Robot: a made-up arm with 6 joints.
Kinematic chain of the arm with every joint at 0, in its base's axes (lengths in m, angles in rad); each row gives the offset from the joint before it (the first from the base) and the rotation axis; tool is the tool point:
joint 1: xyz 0 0 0.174 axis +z
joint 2: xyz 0 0.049 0 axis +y
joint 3: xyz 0 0 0.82 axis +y
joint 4: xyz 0 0 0.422 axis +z
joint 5: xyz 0 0 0 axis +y
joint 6: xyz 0 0 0.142 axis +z
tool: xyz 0 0 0
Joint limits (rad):
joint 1: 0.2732..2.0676
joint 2: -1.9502..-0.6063
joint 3: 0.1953..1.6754
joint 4: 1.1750..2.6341
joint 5: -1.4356..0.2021
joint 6: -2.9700..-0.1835
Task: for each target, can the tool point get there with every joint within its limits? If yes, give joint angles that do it. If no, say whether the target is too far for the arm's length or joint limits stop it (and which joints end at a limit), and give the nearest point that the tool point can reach.
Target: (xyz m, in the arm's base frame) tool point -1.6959 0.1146 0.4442
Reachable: no: too far | nearest point -1.3264 -0.2912 0.4027 | short by 0.550 m
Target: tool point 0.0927 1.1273 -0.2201
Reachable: no: joint limits stop it (at a limit: joint 1, joint 2, joint 3, joint 4) | nearest point 0.0248 -0.0059 0.9554 | short by 1.634 m
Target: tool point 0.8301 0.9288 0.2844
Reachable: no: joint limits stop it (at a limit: joint 1, joint 2, joint 3, joint 5) | nearest point 0.0746 -0.0047 0.9857 | short by 1.391 m
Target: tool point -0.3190 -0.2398 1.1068
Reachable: yes | joints 0.4563 -0.8954 1.4785 1.3766 -1.0934 -0.4823
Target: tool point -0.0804 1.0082 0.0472
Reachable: no: joint limits stop it (at a limit: joint 1, joint 2, joint 3, joint 4) | nearest point 0.0177 0.0037 0.9654 | short by 1.364 m
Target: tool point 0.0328 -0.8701 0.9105
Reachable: yes | joints 1.6116 -1.3350 1.1161 2.3603 -0.4816 -2.1249
